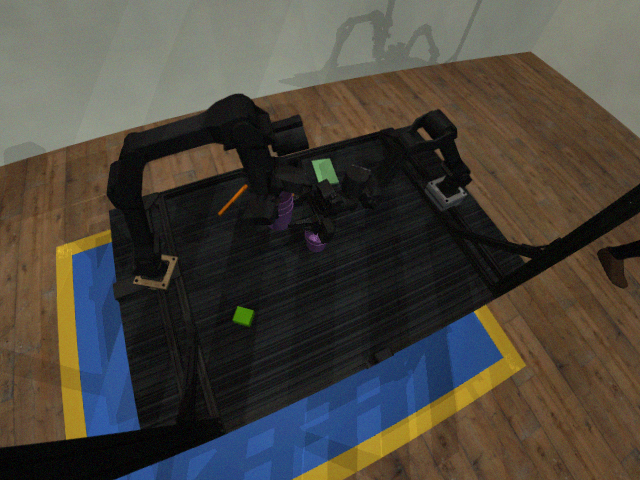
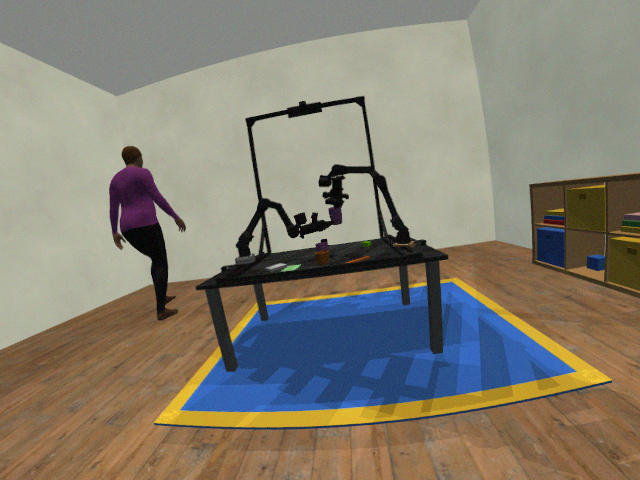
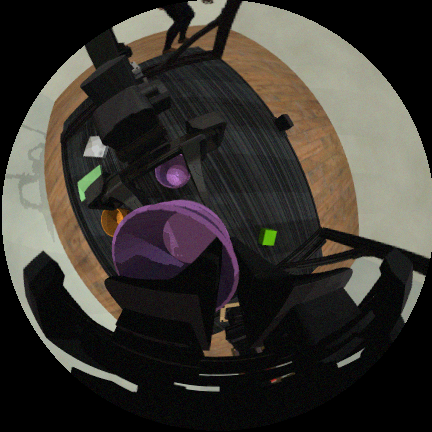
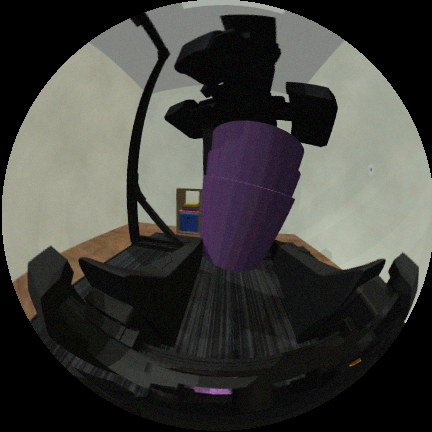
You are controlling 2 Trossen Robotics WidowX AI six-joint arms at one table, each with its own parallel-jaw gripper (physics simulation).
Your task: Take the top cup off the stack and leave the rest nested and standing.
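Places are measured from the left arm's base along level axes (x back, y down, z right), in metres.
Pixels of known places: left gripper, fingertip midpoint: (image 1: 276, 216) (image 3: 224, 241) (image 4: 211, 183); right gripper, fingertip midpoint: (image 1: 283, 216) (image 2: 334, 221) (image 3: 186, 221) (image 4: 237, 244); left arm's base, link origin: (image 1: 155, 269) (image 2: 404, 242) (image 3: 233, 312); right arm's base, link origin: (image 1: 447, 188) (image 2: 244, 256).
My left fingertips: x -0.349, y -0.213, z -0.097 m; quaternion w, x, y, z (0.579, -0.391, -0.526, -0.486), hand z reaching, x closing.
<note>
For each thing: its top centre in the pictures, then the offset to it from my left fingertips. Level surfaces: height alone.
- black table, surface height: dy +0.242 m
- single purple cup, top centre: (image 4: 211, 395) (image 3: 171, 170) (image 1: 316, 230) (image 2: 322, 243) dx -0.091, dy +0.164, dz -0.076 m
- orange cup, top centre: (image 3: 112, 222) (image 2: 322, 251) dx +0.022, dy +0.181, dz -0.234 m
- green cube, top centre: (image 1: 243, 315) (image 3: 269, 237) (image 2: 366, 241) dx +0.069, dy +0.214, dz +0.184 m
- green card, top centre: (image 1: 324, 171) (image 3: 88, 183) (image 2: 290, 268) dx -0.088, dy +0.232, dz -0.375 m
- orange pencil, top centre: (image 1: 233, 199) (image 2: 357, 259) dx +0.202, dy +0.232, dz -0.197 m
A stack of nested purple cups (image 1: 285, 212) (image 2: 335, 215) (image 3: 177, 245) (image 4: 250, 193) hangs in the air above the black table (image 1: 366, 295). My left gripper (image 2: 335, 204) (image 3: 224, 241) is shut on the rim of the top cup from above. My right gripper (image 2: 327, 222) (image 4: 237, 244) reaches in from the side and is shut on the bottom of the stack, on its lower cup. A single purple cup (image 1: 314, 241) (image 3: 173, 174) (image 2: 323, 245) stands upright on the table below. An orange cup (image 2: 322, 257) (image 3: 109, 221) stands near it.
A green cube (image 1: 243, 316) (image 2: 366, 244) (image 3: 268, 236), a green card (image 1: 325, 170) (image 2: 290, 268) (image 3: 89, 183) and an orange pencil (image 1: 232, 199) (image 2: 357, 260) lie on the table. A person (image 2: 137, 210) walks at the left. A shelf unit (image 2: 535, 224) stands by the wall.
</note>
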